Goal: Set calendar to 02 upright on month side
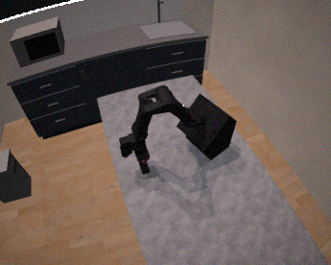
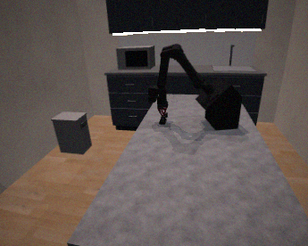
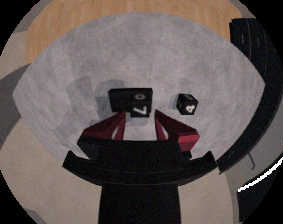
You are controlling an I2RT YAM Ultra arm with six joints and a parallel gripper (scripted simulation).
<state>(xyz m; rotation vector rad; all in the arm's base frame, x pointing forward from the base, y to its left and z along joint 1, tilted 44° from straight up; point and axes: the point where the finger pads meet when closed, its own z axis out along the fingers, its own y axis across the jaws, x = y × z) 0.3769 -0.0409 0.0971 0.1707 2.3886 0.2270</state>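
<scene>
The dark tray is 20 mm to the left of my hand and 50 mm below it. Also, from my hand: dark calendar cube (10 mm behind, 90 mm to the right, 40 mm below).
</scene>
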